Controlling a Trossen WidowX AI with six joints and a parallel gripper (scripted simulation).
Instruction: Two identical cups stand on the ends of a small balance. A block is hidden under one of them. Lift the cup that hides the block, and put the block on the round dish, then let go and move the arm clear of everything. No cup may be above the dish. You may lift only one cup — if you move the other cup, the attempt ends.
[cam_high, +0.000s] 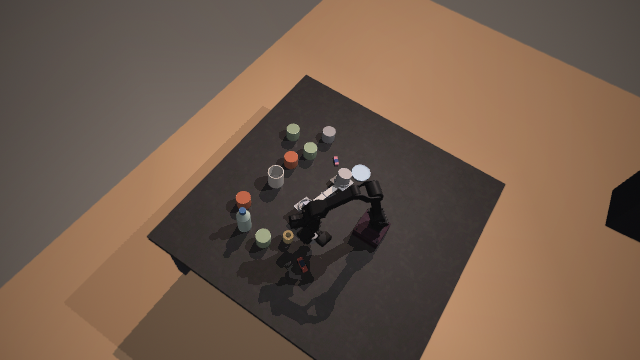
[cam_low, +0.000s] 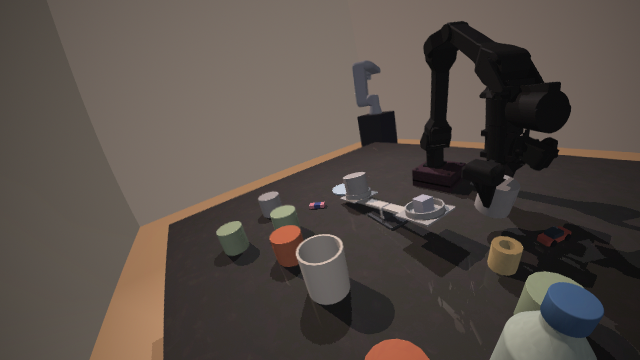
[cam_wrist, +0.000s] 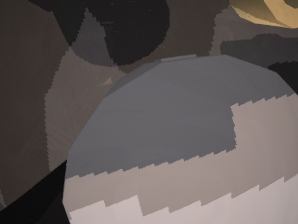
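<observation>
My gripper tip is now 3 cm past the pale round dish, 48 cm to the left of it and 8 cm above it. Also, from my gripper tip: red toy car (3 cm behind, 12 cm to the left, 7 cm below); then yellow tape ring (10 cm ahead, 4 cm to the left, 5 cm below); then blue-capped bottle (31 cm ahead, 9 cm to the left, 3 cm above).
</observation>
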